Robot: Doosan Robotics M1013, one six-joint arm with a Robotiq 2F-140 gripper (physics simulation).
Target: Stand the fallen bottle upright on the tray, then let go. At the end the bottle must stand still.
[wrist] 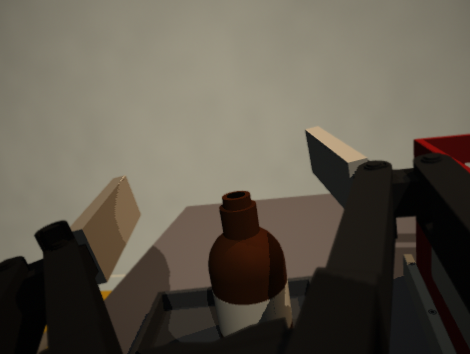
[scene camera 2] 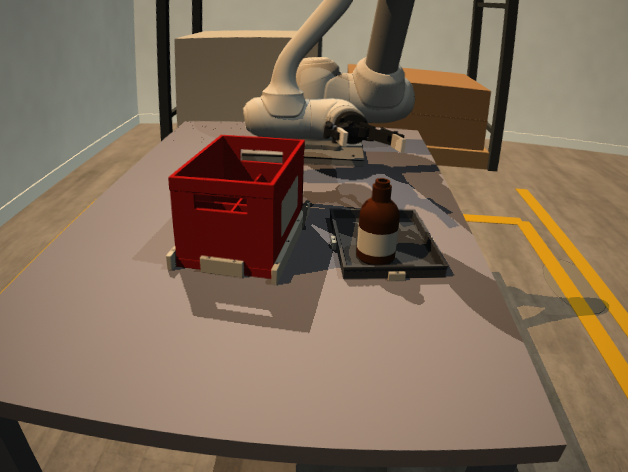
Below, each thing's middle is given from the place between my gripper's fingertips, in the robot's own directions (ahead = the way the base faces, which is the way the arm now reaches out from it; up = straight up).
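There is the brown bottle [scene camera 2: 379, 216], which is 9 cm ahead of my hand and 12 cm below it. The dark tray [scene camera 2: 416, 253] is 3 cm to the left of my hand, 4 cm ahead of it and 19 cm below it. As for the red crate [scene camera 2: 223, 207], I find it 25 cm to the right of my hand, 1 cm ahead of it and 12 cm below it.
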